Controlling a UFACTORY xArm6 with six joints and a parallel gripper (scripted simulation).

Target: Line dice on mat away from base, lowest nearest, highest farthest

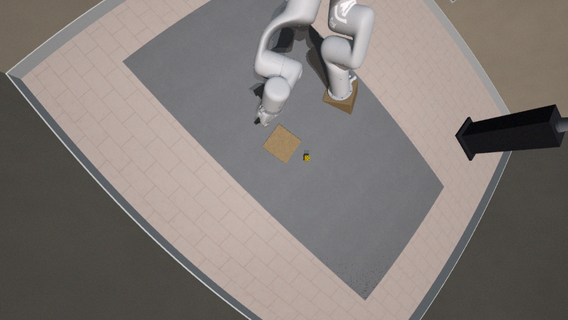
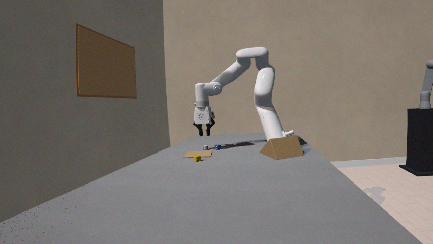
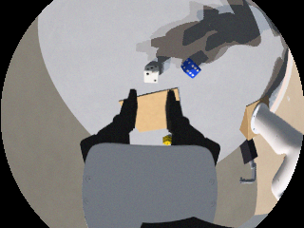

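The white die lies 90 mm below my hand. The rest, counted from my hand: yellow die: 50 mm behind, 260 mm to the left, 90 mm below; then blue die: 70 mm behind, 10 mm to the right, 90 mm below; then tan mat: 130 mm to the left, 100 mm below.
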